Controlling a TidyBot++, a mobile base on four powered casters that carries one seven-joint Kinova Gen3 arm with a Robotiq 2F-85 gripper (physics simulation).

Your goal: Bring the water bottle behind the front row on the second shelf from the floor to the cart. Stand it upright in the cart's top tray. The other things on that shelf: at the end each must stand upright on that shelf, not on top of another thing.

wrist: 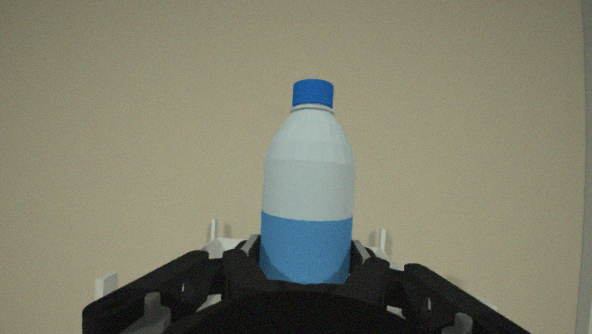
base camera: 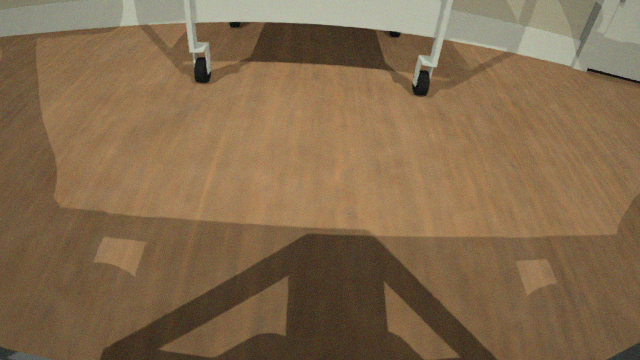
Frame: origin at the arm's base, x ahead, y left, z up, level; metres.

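Where they show: gripper, fingertip midpoint: (wrist: 304,250).
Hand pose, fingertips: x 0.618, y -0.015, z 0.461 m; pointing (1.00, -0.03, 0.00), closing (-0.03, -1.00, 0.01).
After its pixels a point has its place.
The water bottle (wrist: 308,185) @(x 0.584, y -0.013, z 0.511 m), clear-white above with a blue lower part and a blue cap, is upright in the wrist view. My gripper (wrist: 304,250) @(x 0.618, y -0.015, z 0.461 m) is shut on its lower blue part; the bottle's base is hidden behind the gripper. The white cart (base camera: 315,11) @(x 0.699, y -0.005, z -0.243 m) (wrist: 106,286) @(x 0.695, y 0.210, z 0.373 m) is ahead in the base camera view, where its lower panel, front legs and casters show. In the wrist view parts of its posts and top show low behind the fingers, below most of the bottle. The cart's top tray is mostly hidden by the gripper. The shelf does not show in either view.
A beige wall (wrist: 150,125) @(x 1.072, y 0.440, z 0.631 m) stands behind the cart. A white baseboard (base camera: 65,20) @(x 1.064, y 0.771, z -0.363 m) runs along the wall. A pale cabinet-like piece (base camera: 617,47) @(x 1.028, y -0.979, z -0.292 m) stands at the right edge of the base view. The cart's front casters (base camera: 202,70) @(x 0.693, y 0.199, z -0.361 m) (base camera: 421,83) @(x 0.690, y -0.210, z -0.361 m) stand on the wooden floor (base camera: 320,150) @(x 0.517, y -0.024, z -0.396 m).
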